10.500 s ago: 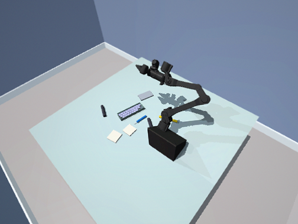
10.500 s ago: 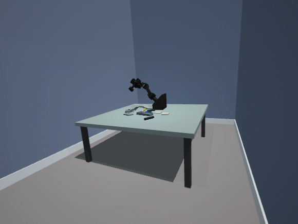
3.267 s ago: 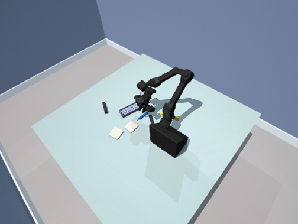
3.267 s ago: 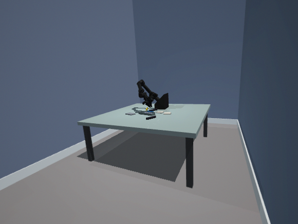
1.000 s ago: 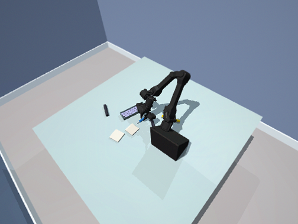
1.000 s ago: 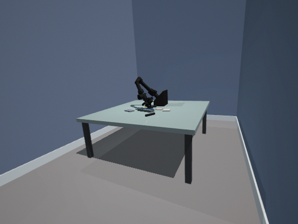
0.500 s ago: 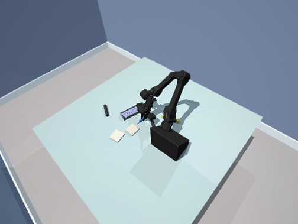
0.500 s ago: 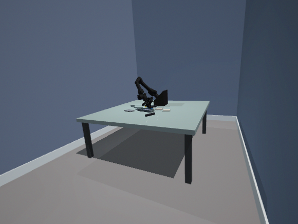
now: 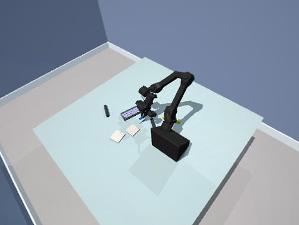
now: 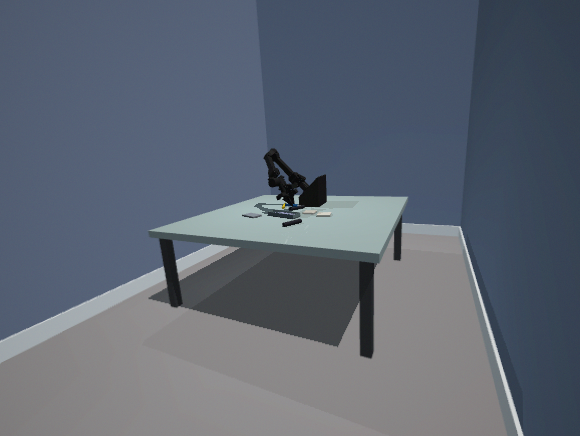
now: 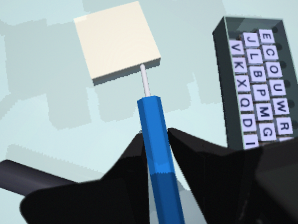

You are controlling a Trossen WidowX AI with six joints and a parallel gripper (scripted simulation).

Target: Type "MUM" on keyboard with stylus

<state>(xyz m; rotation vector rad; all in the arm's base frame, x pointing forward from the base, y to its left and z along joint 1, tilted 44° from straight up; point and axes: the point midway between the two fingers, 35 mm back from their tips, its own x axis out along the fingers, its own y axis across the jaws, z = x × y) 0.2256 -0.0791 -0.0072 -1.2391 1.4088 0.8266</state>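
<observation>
The blue stylus lies 10 mm to the left of my gripper tip. From my gripper tip the other things lie so: grey plate: 120 mm ahead, 250 mm to the right, 40 mm below; grey stylus tip: 10 mm ahead, 50 mm to the left.
</observation>
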